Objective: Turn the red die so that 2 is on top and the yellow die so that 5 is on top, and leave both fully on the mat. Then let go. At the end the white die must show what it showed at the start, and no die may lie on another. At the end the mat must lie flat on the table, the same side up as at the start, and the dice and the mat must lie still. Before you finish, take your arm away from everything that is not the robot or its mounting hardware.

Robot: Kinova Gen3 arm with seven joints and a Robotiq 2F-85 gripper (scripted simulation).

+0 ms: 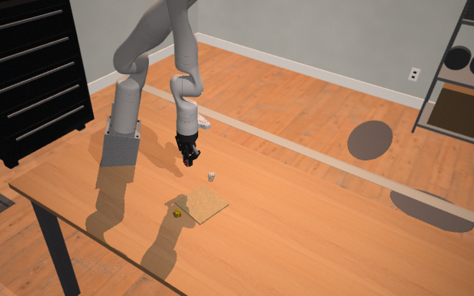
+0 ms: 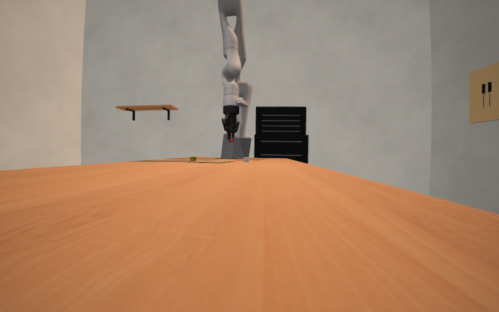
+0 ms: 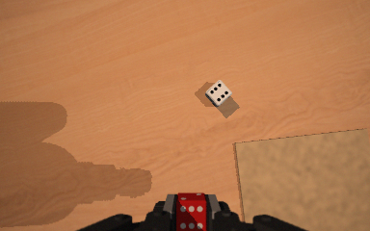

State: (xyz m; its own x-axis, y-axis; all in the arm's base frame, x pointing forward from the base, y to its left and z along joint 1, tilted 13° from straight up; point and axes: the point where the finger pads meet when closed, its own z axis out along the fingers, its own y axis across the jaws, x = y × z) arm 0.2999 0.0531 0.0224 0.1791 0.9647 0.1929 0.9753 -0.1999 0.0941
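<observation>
My gripper is now 40 mm short of the white die, 90 mm to the right of it and 100 mm above it. Also, from my hand: yellow die 100 mm ahead, 140 mm to the right, 100 mm below; tan mat 120 mm ahead, 40 mm to the right, 110 mm below; red die 10 mm below.
</observation>
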